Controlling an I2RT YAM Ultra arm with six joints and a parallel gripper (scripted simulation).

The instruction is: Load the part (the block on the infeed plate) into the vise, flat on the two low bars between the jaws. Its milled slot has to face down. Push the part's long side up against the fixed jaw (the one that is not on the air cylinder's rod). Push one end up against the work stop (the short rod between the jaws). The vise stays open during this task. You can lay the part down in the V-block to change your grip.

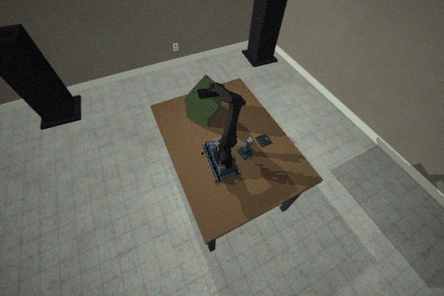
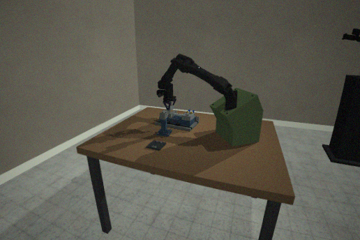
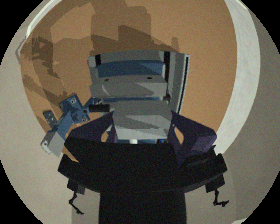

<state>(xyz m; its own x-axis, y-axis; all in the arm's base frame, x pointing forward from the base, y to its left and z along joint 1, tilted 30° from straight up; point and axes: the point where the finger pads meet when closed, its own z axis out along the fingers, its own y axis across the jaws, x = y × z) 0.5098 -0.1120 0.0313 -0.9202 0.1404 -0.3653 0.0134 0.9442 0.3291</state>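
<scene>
Right now my hand is right at the part. Also, from my hand: vise (70 mm behind, 20 mm to the left, 70 mm below); then infeed plate (110 mm behind, 390 mm to the left, 110 mm below).
</scene>
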